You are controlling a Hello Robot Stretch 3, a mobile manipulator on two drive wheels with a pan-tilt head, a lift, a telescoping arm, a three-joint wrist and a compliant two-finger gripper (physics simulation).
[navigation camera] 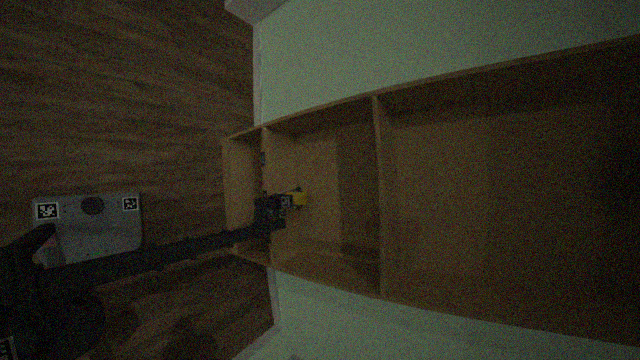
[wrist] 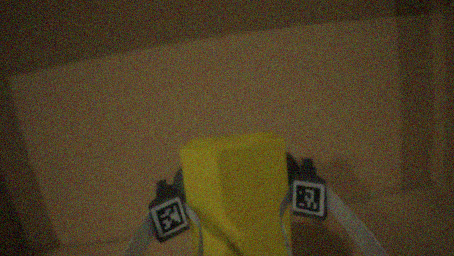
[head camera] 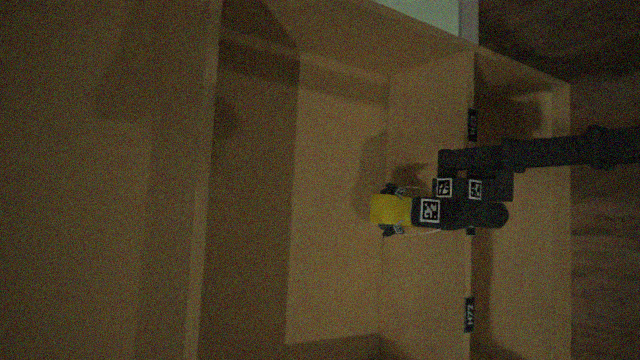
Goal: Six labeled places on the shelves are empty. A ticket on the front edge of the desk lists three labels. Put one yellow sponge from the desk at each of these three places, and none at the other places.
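Frame: origin at the robot's base, x right, y back, z down, level; metres.
Seen in the pictures: gripper, fingertip midpoint: [navigation camera: 301, 197] [wrist: 235, 174] [head camera: 382, 209]; robot's base, link origin: [navigation camera: 93, 204].
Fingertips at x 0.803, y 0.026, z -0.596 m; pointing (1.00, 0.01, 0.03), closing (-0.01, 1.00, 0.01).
Note:
Pixels of each thing's top centre, then the offset from my fingertips to it. "pt": a spot on its surface instead. Level surfaces: height alone.
- yellow sponge, top centre: [wrist: 226, 135] [head camera: 376, 209] [navigation camera: 304, 198] dx -0.024, dy -0.001, dz -0.037 m
- shelf board, surface height: dz +0.144 m
- Label H23, surface spot: [head camera: 472, 125] pt dx -0.111, dy +0.199, dz +0.158 m
- label H72, surface spot: [head camera: 469, 315] pt dx -0.119, dy -0.217, dz +0.158 m
- label, surface spot: [head camera: 471, 231] pt dx -0.115, dy -0.037, dz +0.161 m
- higher board, surface spot: [head camera: 196, 230] pt dx -0.113, dy -0.054, dz -0.459 m
My gripper [head camera: 388, 210] [navigation camera: 299, 198] [wrist: 235, 174] is shut on a yellow sponge [head camera: 391, 204] [navigation camera: 302, 195] [wrist: 252, 210], with a finger on each side of it. It holds the sponge inside a wooden shelf bay, over the shelf board [head camera: 425, 285] [navigation camera: 276, 155]. Whether the sponge touches the board cannot be told. Label H23 [head camera: 472, 125] and label H72 [head camera: 469, 315] are on the board's front edge. A label [head camera: 471, 231] between them is mostly hidden by the wrist, and the sponge is roughly in line with it. The desk and its ticket do not show.
A higher board [head camera: 196, 230] [navigation camera: 378, 175] bounds the bay. A side panel [head camera: 345, 30] stands at one end. The telescoping arm [head camera: 555, 151] [navigation camera: 190, 245] crosses in front of the lowest bay. Pale wall [navigation camera: 400, 45] lies beyond the shelf, and the robot's base [navigation camera: 100, 230] is on the wood floor.

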